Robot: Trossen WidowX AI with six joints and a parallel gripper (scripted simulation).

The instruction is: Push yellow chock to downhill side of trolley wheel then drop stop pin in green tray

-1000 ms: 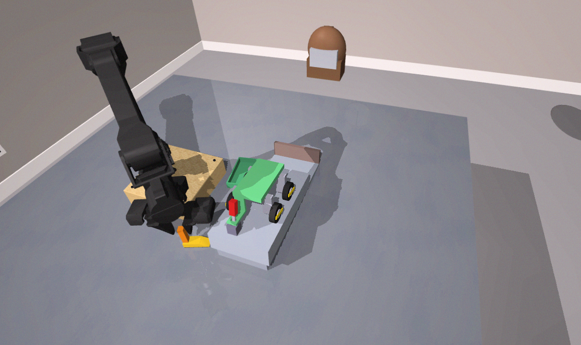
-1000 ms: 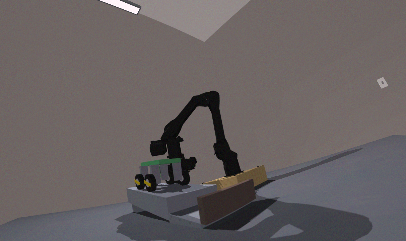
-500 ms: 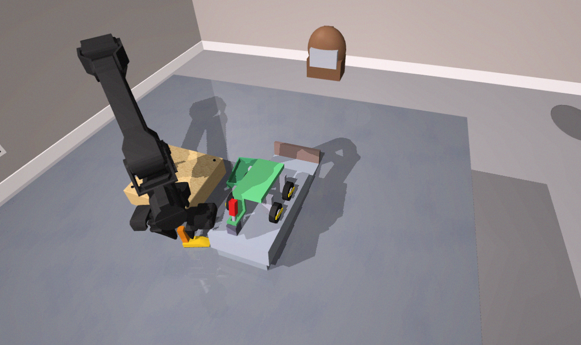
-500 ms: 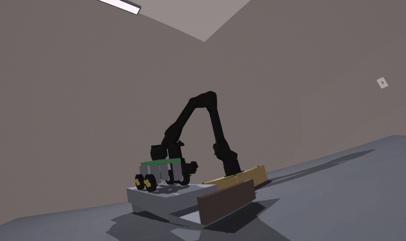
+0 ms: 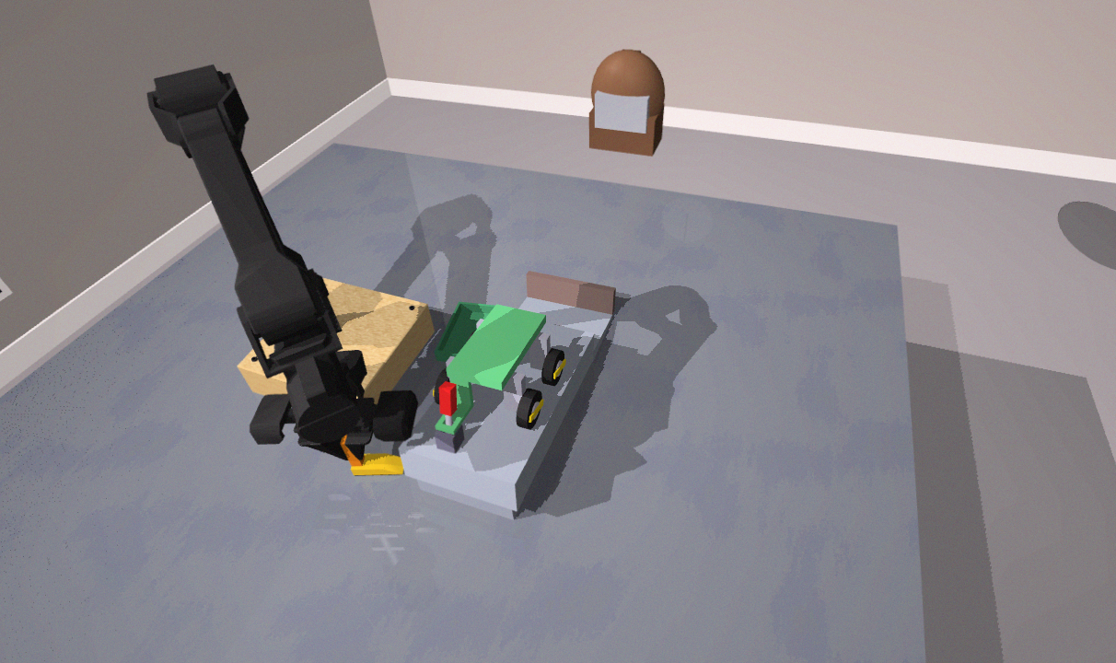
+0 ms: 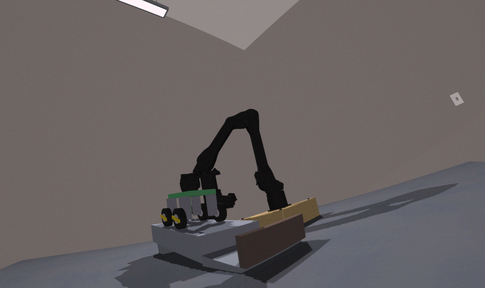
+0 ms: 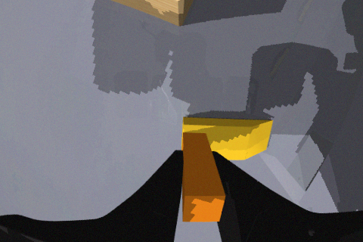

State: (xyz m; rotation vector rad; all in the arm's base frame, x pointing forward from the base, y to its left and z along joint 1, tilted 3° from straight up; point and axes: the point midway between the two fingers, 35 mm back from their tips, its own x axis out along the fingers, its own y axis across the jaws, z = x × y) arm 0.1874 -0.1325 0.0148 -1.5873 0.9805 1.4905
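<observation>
Now: gripper tip 27 cm to the right of the green tray and 4 cm above it. The rest, counted from my gripper tip: yellow chock: 2 cm ahead, 1 cm to the left, 1 cm below; grey ramp: 14 cm ahead, 15 cm to the left, 2 cm above; red-headed stop pin: 13 cm ahead, 5 cm to the left, 10 cm above.
</observation>
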